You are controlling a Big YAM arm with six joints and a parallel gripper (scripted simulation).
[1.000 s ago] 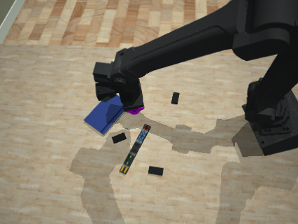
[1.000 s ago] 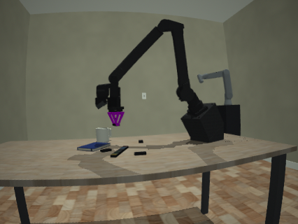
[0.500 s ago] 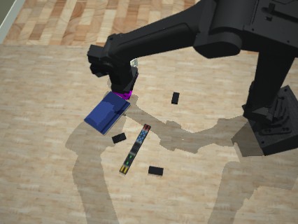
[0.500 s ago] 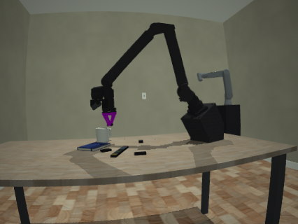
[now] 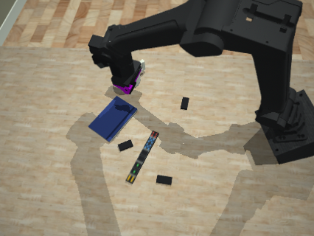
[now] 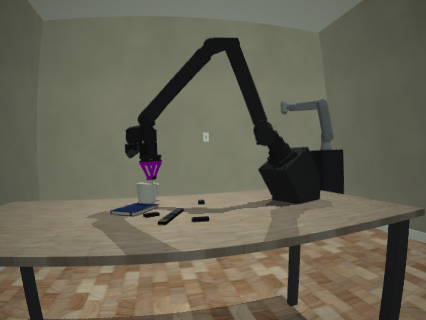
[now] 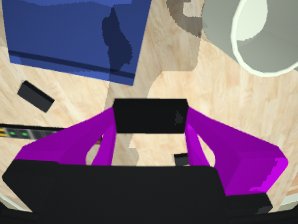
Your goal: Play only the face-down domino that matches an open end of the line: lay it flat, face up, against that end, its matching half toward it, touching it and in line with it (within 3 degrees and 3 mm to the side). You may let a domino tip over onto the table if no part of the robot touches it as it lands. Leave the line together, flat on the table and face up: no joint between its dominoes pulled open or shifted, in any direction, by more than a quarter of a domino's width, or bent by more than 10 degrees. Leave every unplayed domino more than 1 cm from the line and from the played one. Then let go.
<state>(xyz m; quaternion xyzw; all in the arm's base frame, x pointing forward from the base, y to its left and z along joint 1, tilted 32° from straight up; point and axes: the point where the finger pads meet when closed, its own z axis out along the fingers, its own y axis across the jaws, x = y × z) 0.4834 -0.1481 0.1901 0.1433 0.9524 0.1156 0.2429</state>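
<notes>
My hand is 120 mm to the left of the white mug, 80 mm above it and 30 mm short of it. The rest, counted from my hand: black domino right at my hand; then blue book 120 mm below, 80 mm to the left, 70 mm ahead.
</notes>
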